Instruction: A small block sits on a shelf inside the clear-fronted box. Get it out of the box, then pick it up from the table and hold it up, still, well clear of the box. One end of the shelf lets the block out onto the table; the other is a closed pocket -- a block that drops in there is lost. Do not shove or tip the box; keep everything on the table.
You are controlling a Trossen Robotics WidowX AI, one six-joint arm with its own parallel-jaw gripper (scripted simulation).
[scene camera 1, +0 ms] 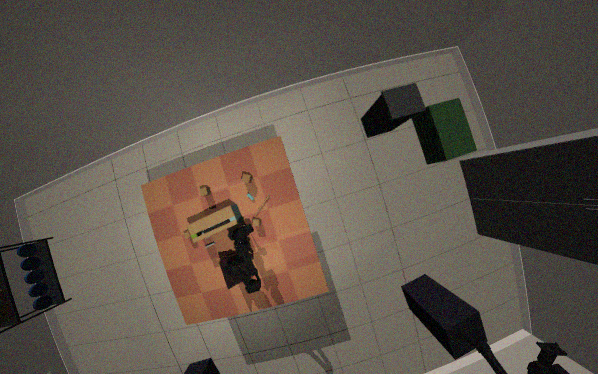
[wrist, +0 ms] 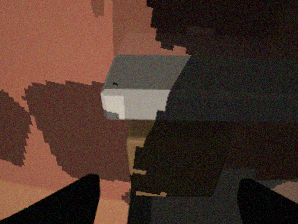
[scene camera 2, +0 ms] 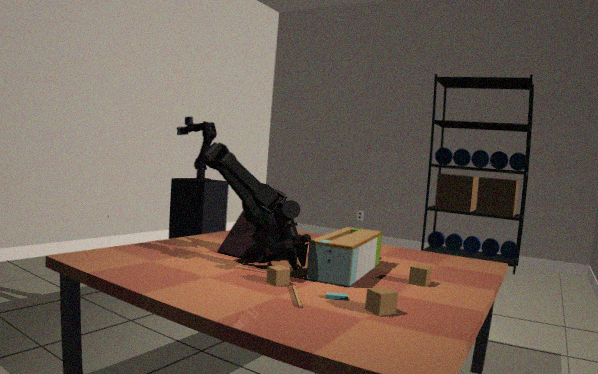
A box shows in scene camera 1 [229,216], in the wrist view and in scene camera 2. The same spot on the box: [wrist: 156,87] is [scene camera 2: 287,267].
